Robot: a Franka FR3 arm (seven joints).
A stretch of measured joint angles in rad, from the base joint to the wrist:
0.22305, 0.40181, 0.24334, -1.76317, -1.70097, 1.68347, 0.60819
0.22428, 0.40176, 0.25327, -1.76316, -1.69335, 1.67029, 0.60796
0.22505, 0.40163, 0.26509, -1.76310, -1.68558, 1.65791, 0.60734
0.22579, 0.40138, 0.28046, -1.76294, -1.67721, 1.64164, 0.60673
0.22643, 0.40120, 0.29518, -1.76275, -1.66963, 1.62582, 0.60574
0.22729, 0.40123, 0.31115, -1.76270, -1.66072, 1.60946, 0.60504
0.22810, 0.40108, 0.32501, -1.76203, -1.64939, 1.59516, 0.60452
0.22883, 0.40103, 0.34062, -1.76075, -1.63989, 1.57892, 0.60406
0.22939, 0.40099, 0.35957, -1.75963, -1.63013, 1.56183, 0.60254
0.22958, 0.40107, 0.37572, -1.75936, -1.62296, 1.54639, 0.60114
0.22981, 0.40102, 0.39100, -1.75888, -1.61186, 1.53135, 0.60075
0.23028, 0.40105, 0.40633, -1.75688, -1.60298, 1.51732, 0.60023
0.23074, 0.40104, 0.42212, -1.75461, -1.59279, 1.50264, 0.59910
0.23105, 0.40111, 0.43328, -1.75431, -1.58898, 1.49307, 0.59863
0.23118, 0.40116, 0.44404, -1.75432, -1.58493, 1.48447, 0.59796
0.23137, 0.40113, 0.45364, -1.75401, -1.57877, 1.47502, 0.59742
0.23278, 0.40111, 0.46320, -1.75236, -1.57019, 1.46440, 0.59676
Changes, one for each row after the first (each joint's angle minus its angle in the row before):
0.00123, -0.00005, 0.00993, 0.00001, 0.00762, -0.01318, -0.00023
0.00077, -0.00013, 0.01182, 0.00006, 0.00777, -0.01238, -0.00062
0.00074, -0.00025, 0.01537, 0.00016, 0.00837, -0.01627, -0.00061
0.00064, -0.00018, 0.01472, 0.00019, 0.00758, -0.01582, -0.00099
0.00086, 0.00003, 0.01597, 0.00005, 0.00891, -0.01636, -0.00070
0.00081, -0.00015, 0.01386, 0.00067, 0.01133, -0.01430, -0.00052
0.00073, -0.00005, 0.01561, 0.00128, 0.00950, -0.01624, -0.00046
0.00056, -0.00004, 0.01895, 0.00112, 0.00976, -0.01709, -0.00152
0.00019, 0.00008, 0.01615, 0.00027, 0.00717, -0.01544, -0.00140
0.00023, -0.00005, 0.01528, 0.00048, 0.01110, -0.01504, -0.00039
0.00047, 0.00003, 0.01533, 0.00200, 0.00888, -0.01403, -0.00052
0.00046, -0.00001, 0.01579, 0.00227, 0.01019, -0.01468, -0.00113
0.00031, 0.00007, 0.01116, 0.00030, 0.00381, -0.00957, -0.00047
0.00013, 0.00005, 0.01076, -0.00001, 0.00405, -0.00860, -0.00067
0.00019, -0.00003, 0.00960, 0.00031, 0.00616, -0.00945, -0.00054
0.00141, -0.00002, 0.00956, 0.00165, 0.00858, -0.01062, -0.00066

